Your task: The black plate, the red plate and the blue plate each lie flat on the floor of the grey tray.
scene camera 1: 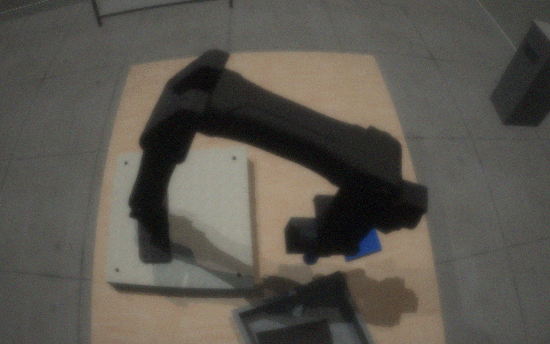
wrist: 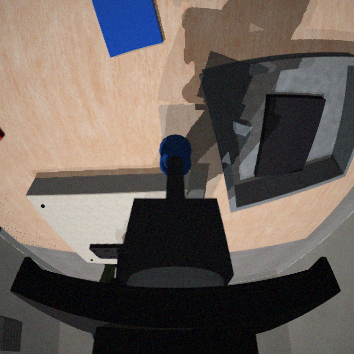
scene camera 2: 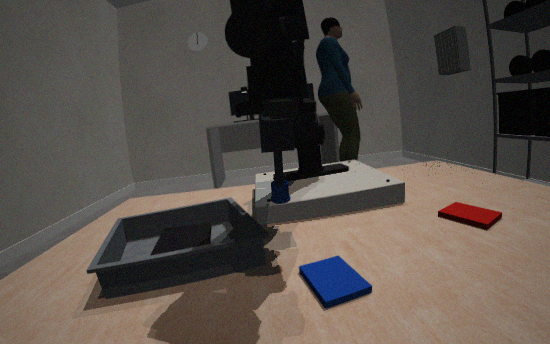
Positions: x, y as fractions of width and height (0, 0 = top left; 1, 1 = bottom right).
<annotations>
grey tray: scene camera 1 0.60, 0.86; wrist 0.67, 0.26; scene camera 2 0.22, 0.77
</annotations>
